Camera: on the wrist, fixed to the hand. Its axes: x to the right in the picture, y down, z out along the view.
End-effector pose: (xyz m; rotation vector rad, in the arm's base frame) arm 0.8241 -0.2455 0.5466 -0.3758 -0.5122 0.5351
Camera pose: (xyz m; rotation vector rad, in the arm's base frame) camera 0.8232 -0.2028 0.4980 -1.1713 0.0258 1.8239
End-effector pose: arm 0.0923 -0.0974 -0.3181 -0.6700 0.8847 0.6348
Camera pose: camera 0.0391 -0.0828 -0.3518 -0.2849 1.4770 2.1223
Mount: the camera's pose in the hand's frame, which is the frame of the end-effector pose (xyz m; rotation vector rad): 0.0060 0.0569 -0.0301 -0.3640 0.2543 1.5101
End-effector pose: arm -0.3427 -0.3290 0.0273 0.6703 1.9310 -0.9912
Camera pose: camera -0.3164 -0.2724 0.0102 1.6505 1.1389 0.3925
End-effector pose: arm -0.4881 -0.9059 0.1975 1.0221 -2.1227 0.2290
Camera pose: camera -0.5154 -0.8581 0.2314 -0.9100 -2.1316 0.5901
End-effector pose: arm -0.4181 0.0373 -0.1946 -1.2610 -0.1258 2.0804
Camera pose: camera -0.4242 -0.0099 -0.2383 1.3419 -0.5226 -1.8868
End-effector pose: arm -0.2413 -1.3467 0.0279 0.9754 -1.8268 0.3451
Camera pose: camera -0.2659 -1.2948 0.0576 -0.8225 -1.9491 0.9113
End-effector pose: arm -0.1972 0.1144 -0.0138 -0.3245 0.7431 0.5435
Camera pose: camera -0.2427 0.1490 -0.0441 -0.1073 1.0630 2.1072
